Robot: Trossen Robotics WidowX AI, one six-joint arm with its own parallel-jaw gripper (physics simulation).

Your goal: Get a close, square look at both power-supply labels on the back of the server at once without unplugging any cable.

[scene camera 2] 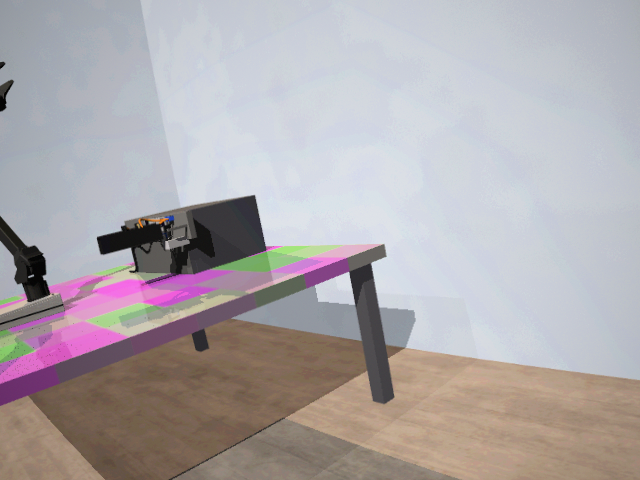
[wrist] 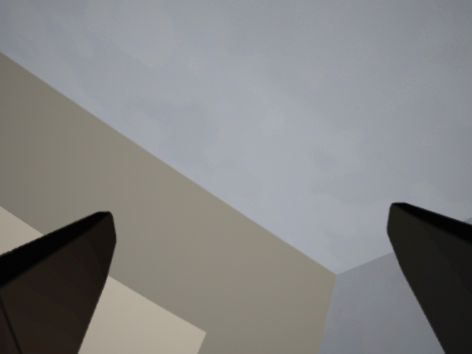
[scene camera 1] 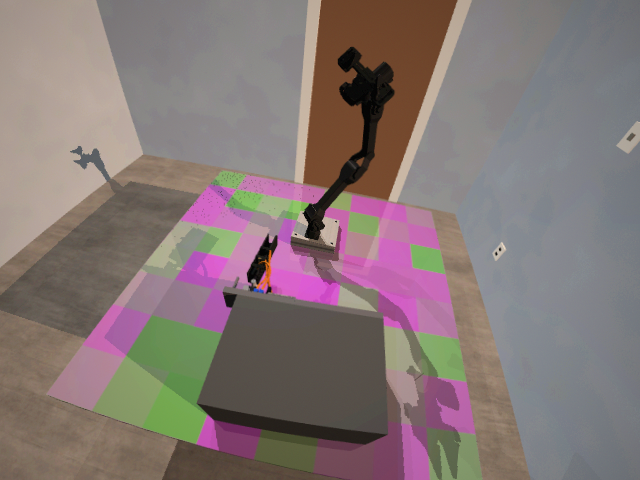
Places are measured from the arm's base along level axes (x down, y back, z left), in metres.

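Where they show: gripper, fingertip midpoint: (scene camera 2: 8,71) (wrist: 252,222) (scene camera 1: 367,63); arm's base at its link origin: (scene camera 2: 38,298) (scene camera 1: 312,234).
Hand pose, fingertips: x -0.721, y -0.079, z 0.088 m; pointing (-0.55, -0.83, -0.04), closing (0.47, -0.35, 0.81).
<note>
Each offset is from my fingertips to the top centre of the thing. "spot": to the spot under its first point. Level surfaces: height alone.
The server (scene camera 1: 299,361) (scene camera 2: 227,237) is a dark grey box lying on the table, its rear facing the arm's base. A black cable-management arm (scene camera 1: 262,258) (scene camera 2: 121,240) juts out from its rear. Orange cables @(spot: dx +0.600, dy -0.254, dz -0.187 m) (scene camera 1: 268,267) (scene camera 2: 155,221) and a blue connector @(dx +0.569, dy -0.381, dz -0.188 m) (scene camera 1: 257,290) (scene camera 2: 169,219) sit beside it. The two power-supply labels cannot be made out in any view. My gripper (scene camera 1: 347,76) (scene camera 2: 5,74) (wrist: 252,222) is open and empty, raised high above the table and well away from the server. In the wrist view wall and ceiling surfaces show between the fingers; the server does not show there.
The checkered pink and green table @(dx +0.769 m) (scene camera 1: 180,335) (scene camera 2: 258,260) bears the server and the arm's pale base plate (scene camera 1: 331,233) (scene camera 2: 51,304). A brown door (scene camera 1: 403,31) stands behind the arm. A wall socket (scene camera 1: 498,251) is at the right.
</note>
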